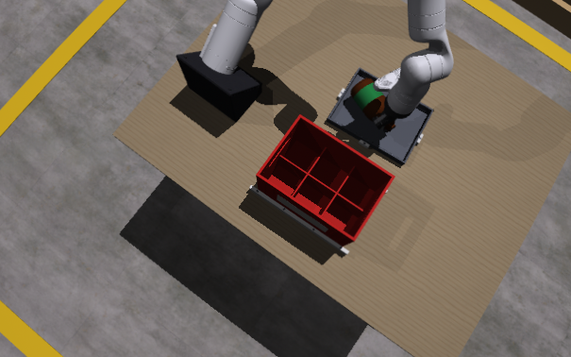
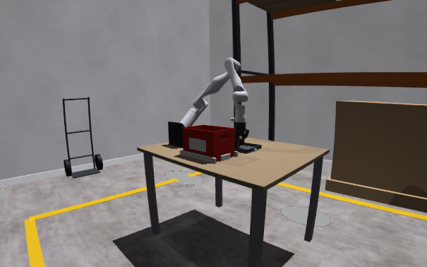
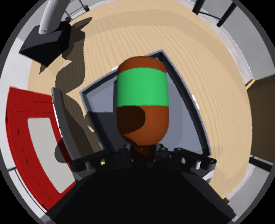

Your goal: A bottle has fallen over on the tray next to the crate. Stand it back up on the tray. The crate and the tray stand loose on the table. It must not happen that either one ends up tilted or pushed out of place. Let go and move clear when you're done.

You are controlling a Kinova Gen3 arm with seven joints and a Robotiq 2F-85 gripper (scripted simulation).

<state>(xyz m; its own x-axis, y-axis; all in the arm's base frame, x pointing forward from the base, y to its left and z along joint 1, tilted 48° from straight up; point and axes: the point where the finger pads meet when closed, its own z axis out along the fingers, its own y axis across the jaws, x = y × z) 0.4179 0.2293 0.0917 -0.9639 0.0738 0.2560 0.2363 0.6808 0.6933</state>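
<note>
Now: the bottle 50 mm behind my hand and 10 mm to the left of it. The rest, counted from my hand: tray 40 mm below, 30 mm behind, 20 mm to the left; red crate 270 mm to the right, 30 mm above, 10 mm behind.
</note>
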